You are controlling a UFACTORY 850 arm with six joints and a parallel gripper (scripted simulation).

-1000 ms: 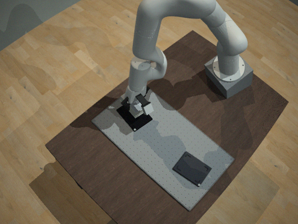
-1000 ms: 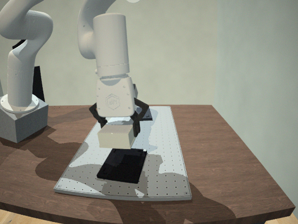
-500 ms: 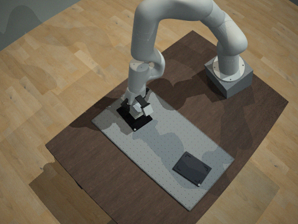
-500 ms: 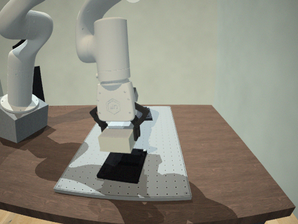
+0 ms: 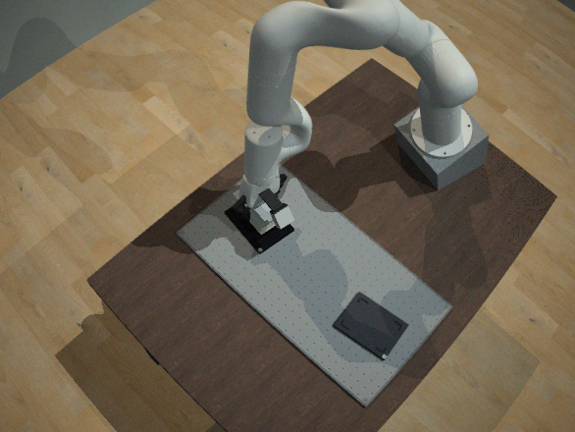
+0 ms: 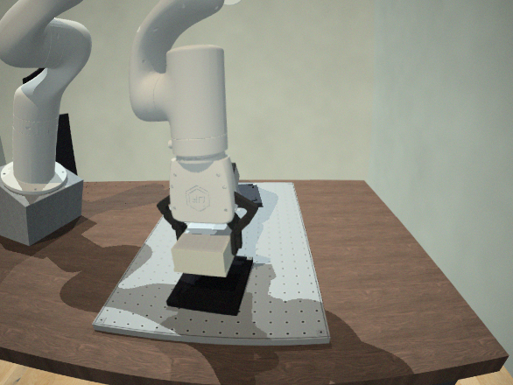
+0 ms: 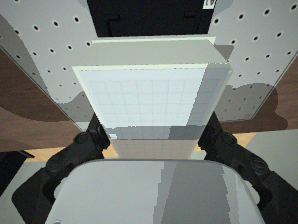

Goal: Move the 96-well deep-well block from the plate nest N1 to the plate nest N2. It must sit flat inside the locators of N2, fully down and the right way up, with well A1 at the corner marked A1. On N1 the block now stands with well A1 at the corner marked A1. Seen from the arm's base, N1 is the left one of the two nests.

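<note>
Now: the black plate nest N2 80 mm below my hand. Round my hand: 96-well deep-well block: right at my hand; black plate nest N1: 430 mm to the left, 80 mm below.
</note>
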